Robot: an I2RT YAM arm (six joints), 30 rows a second.
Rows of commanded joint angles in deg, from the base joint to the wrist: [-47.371, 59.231, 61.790, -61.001, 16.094, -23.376]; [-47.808, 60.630, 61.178, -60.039, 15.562, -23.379]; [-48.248, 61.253, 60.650, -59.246, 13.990, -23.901]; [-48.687, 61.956, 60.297, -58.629, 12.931, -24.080]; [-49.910, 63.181, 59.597, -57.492, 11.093, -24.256]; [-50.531, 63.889, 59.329, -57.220, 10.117, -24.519]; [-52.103, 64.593, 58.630, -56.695, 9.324, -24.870]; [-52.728, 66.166, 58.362, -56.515, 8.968, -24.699]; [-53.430, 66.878, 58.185, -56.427, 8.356, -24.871]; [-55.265, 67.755, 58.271, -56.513, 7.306, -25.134]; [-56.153, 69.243, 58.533, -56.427, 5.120, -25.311]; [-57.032, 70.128, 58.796, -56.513, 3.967, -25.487]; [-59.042, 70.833, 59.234, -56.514, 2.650, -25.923]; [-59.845, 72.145, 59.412, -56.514, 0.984, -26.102]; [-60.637, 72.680, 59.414, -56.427, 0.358, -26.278]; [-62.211, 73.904, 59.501, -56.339, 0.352, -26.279]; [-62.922, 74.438, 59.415, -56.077, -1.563, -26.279]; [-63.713, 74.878, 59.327, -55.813, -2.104, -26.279]
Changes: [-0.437, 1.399, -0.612, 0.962, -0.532, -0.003]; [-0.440, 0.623, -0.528, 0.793, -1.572, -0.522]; [-0.439, 0.703, -0.353, 0.617, -1.059, -0.179]; [-1.223, 1.225, -0.700, 1.137, -1.838, -0.176]; [-0.621, 0.708, -0.268, 0.272, -0.976, -0.263]; [-1.572, 0.704, -0.699, 0.525, -0.793, -0.351]; [-0.625, 1.573, -0.268, 0.180, -0.356, 0.171]; [-0.702, 0.712, -0.177, 0.088, -0.612, -0.172]; [-1.835, 0.877, 0.086, -0.086, -1.050, -0.263]; [-0.888, 1.488, 0.262, 0.086, -2.186, -0.177]; [-0.879, 0.885, 0.263, -0.086, -1.153, -0.176]; [-2.010, 0.705, 0.438, -0.001, -1.317, -0.436]; [-0.803, 1.312, 0.178, 0.000, -1.666, -0.179]; [-0.792, 0.535, 0.002, 0.087, -0.626, -0.176]; [-1.574, 1.224, 0.087, 0.088, -0.006, -0.001]; [-0.711, 0.534, -0.086, 0.262, -1.915, 0.000]; [-0.791, 0.440, -0.088, 0.264, -0.541, 0.000]
